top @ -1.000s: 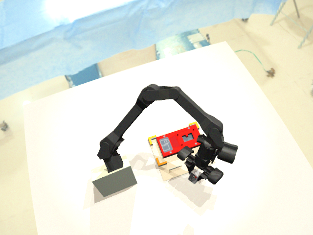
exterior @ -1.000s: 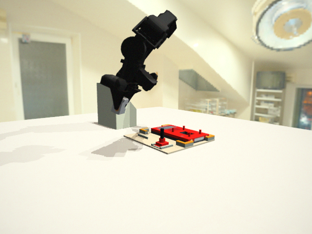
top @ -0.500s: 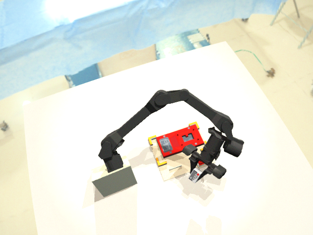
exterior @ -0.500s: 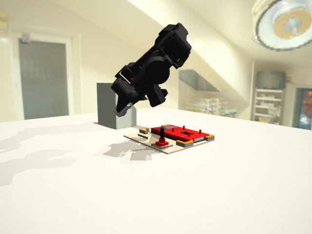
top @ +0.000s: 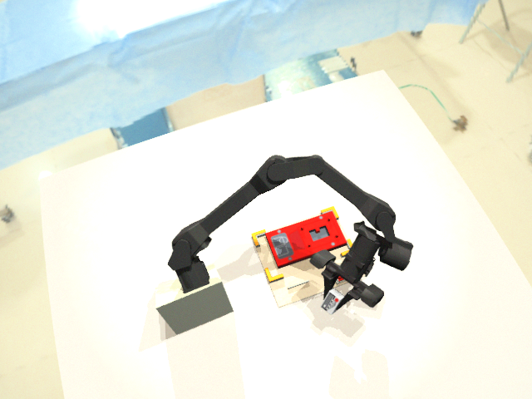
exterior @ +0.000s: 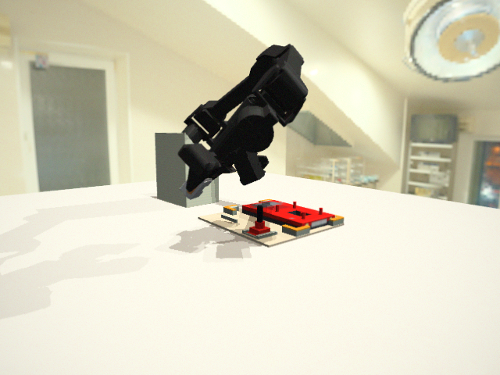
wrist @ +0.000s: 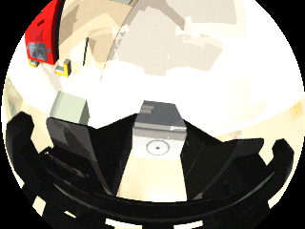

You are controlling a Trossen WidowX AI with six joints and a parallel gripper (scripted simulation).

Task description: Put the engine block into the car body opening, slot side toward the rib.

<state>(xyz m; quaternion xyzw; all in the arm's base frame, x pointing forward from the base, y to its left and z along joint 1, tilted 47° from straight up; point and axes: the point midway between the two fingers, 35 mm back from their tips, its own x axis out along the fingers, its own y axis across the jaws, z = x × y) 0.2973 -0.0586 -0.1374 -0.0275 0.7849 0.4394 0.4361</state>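
The black post lies 9 cm to the left of my gripper tip, 8 cm ahead of it and 6 cm below it. Also, from my gripper tip: engine block: 1 cm to the left, 1 cm ahead, 1 cm above.
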